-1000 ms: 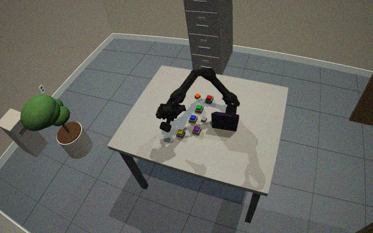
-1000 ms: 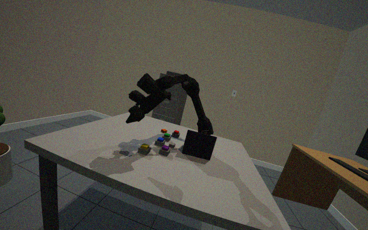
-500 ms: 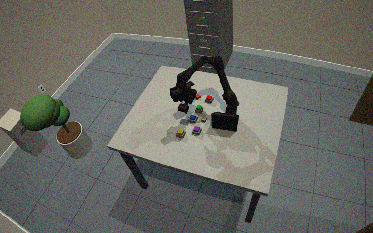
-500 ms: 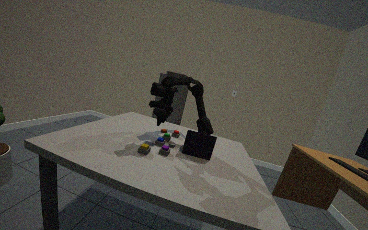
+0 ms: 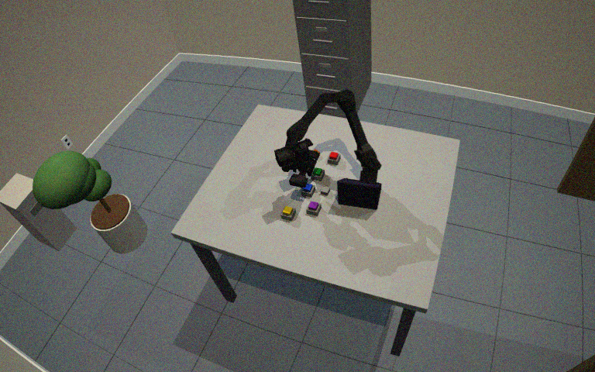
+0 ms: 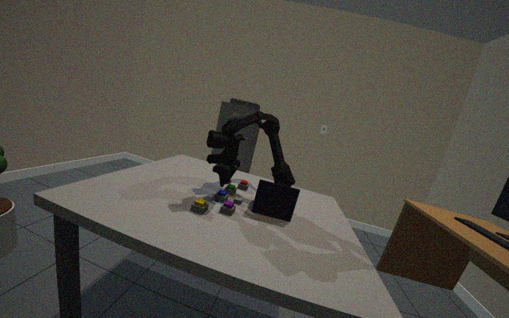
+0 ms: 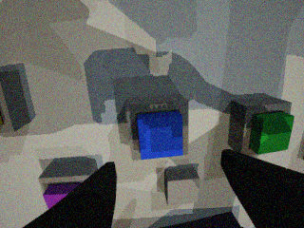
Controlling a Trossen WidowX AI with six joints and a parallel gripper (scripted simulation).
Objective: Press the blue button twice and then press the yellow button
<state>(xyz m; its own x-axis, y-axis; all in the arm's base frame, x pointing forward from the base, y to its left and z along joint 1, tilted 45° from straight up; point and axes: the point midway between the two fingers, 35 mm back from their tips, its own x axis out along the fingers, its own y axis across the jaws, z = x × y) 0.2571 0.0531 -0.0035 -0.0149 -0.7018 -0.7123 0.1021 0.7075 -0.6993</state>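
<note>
The blue button is 4 cm below my gripper tip. The rest, counted from my gripper tip: purple button: 5 cm behind, 9 cm to the left, 4 cm below; then small grey block: 7 cm behind, 1 cm to the right, 6 cm below; then green button: 2 cm behind, 10 cm to the right, 4 cm below.
</note>
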